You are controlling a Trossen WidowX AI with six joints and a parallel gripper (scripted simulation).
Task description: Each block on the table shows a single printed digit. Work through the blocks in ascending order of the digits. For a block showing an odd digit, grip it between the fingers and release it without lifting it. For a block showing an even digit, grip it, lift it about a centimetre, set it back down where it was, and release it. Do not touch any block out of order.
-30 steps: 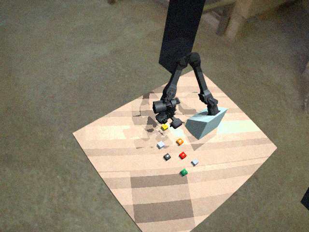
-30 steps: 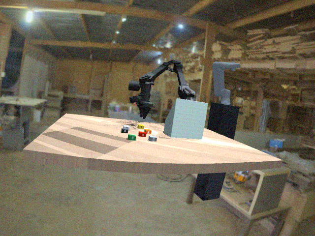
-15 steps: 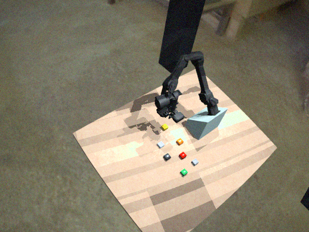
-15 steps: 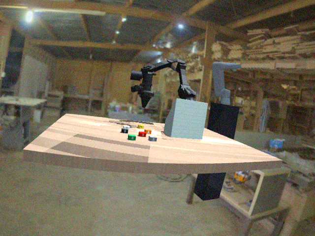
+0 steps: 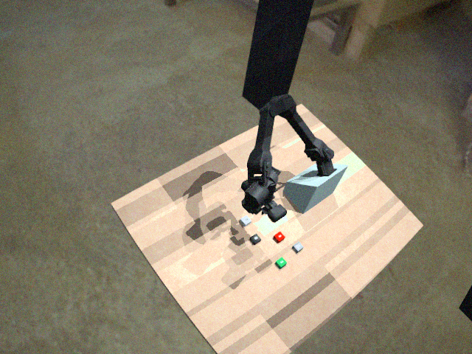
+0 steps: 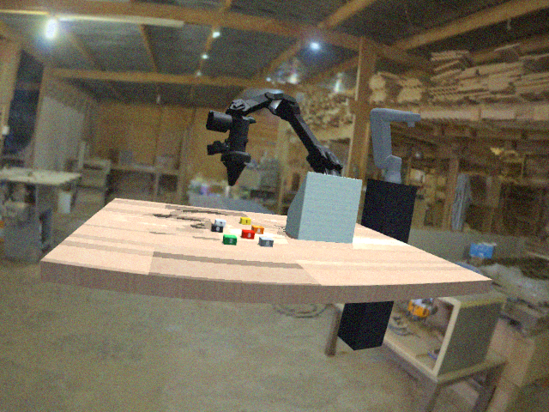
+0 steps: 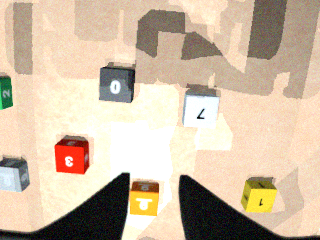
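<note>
Now: gripper tip 18 cm to the right of the green block, 12 cm above it and 3 cm short of it. Round my gripper tip: black block 12 cm below, 4 cm to the left, 4 cm ahead; orange block 12 cm below, 10 cm behind, 2 cm to the left; whitish block 12 cm below, 4 cm to the right, 1 cm ahead.
</note>
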